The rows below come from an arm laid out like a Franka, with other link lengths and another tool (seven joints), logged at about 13 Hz.
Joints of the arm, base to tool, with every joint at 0 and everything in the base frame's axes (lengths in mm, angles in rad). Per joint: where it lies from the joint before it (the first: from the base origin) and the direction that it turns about. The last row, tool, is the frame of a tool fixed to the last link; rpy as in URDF.
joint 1: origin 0 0 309.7 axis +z
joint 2: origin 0 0 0 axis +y
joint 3: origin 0 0 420.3 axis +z
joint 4: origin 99.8 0 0 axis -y
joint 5: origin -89.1 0 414.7 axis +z
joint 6: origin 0 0 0 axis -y
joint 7: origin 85.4 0 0 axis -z
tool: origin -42 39 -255.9 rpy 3.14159 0.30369 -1.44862
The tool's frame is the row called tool.
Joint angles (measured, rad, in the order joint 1, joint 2, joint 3, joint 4, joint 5, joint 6, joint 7), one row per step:
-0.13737 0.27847 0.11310 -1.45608 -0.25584 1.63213 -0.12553
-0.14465 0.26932 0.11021 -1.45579 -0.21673 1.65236 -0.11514
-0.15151 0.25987 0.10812 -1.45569 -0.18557 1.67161 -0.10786
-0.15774 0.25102 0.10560 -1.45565 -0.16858 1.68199 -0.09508
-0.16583 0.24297 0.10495 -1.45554 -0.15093 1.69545 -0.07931
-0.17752 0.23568 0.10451 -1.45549 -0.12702 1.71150 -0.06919
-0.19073 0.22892 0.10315 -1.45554 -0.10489 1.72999 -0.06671
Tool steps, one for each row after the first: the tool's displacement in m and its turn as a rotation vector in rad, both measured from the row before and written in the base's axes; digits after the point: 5 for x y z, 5 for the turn. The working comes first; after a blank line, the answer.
Tool pose at each row, in the base's axes (x y z in m, rotation vector in rad; the steps are taken from these numbers as rounded here):
0.64608 -0.05449 0.44797 2.40795 -1.91724 -0.28240
0.65011 -0.05024 0.45348 2.42953 -1.97022 -0.28297
0.65381 -0.04751 0.45975 -2.38514 1.96134 0.26980
0.65540 -0.04805 0.46568 -2.34626 1.96864 0.25494
0.65803 -0.04850 0.47142 -2.30292 1.97643 0.23776
0.66118 -0.05000 0.47705 -2.25703 1.97743 0.22507
0.66456 -0.05402 0.48267 -2.21800 1.97276 0.20974

0.00403 0.00425 0.00551 0.03570 -0.03225 -0.02225
0.00370 0.00273 0.00627 0.02817 -0.03075 -0.01737
0.00159 -0.00054 0.00593 0.01405 -0.02162 -0.02212
0.00263 -0.00045 0.00574 0.01520 -0.02442 -0.02487
0.00315 -0.00150 0.00563 0.02151 -0.02587 -0.02329
0.00338 -0.00402 0.00562 0.01916 -0.02690 -0.01787

